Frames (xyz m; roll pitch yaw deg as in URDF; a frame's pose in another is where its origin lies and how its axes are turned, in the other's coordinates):
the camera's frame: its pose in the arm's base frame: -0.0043 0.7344 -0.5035 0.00 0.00 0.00
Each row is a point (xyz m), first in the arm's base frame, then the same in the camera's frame.
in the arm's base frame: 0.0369 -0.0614 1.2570
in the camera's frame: 0.0412 -0.7958 1.7605
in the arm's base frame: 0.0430 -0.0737 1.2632
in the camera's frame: 0.0473 -0.8081 1.7667
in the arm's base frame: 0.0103 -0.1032 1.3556
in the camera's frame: 0.0146 -0.8376 1.8591
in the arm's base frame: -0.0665 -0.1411 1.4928
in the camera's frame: -0.0622 -0.8755 1.9963
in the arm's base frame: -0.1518 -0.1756 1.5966
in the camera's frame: -0.1475 -0.9100 2.1001
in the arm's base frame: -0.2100 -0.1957 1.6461
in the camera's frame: -0.2057 -0.9301 2.1496
